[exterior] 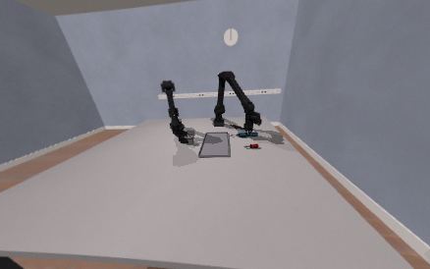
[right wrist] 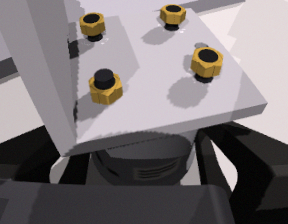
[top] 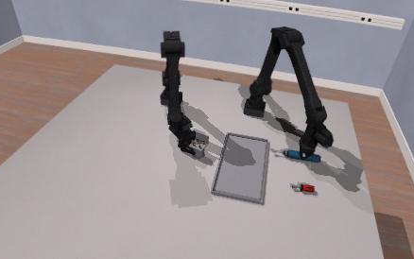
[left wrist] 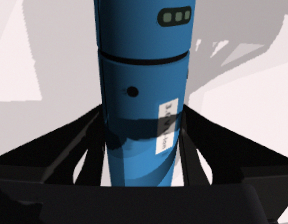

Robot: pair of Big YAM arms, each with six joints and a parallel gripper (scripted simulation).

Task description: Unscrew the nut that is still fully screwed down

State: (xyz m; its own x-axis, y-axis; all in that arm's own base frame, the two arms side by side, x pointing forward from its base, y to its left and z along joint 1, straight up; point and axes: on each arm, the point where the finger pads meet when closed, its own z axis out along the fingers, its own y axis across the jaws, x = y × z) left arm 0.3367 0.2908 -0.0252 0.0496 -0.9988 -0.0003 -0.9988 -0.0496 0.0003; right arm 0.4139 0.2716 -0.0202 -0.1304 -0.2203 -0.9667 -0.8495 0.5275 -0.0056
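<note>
The grey bracket is 50 mm above my right hand. Round my right hand: flat grey tray: 30 mm ahead, 220 mm to the left, 20 mm below; nut: 10 mm ahead, 20 mm to the right, 50 mm above; grey tip: 70 mm behind, 390 mm to the left.
</note>
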